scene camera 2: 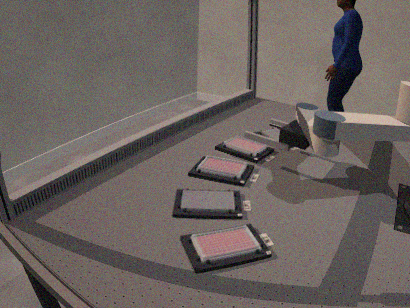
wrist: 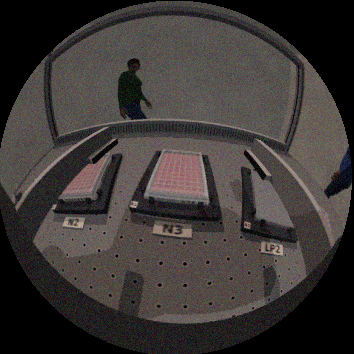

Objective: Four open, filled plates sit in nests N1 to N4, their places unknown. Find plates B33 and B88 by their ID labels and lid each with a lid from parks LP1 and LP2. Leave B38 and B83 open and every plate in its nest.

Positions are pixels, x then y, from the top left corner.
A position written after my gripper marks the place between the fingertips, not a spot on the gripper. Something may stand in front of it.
My gripper shows in scene camera 2 [259, 127] and in the wrist view [180, 134]. A pink-filled plate shows in scene camera 2 and in the wrist view. The same spot on the pink-filled plate: [wrist: 84, 184] is [scene camera 2: 238, 164].
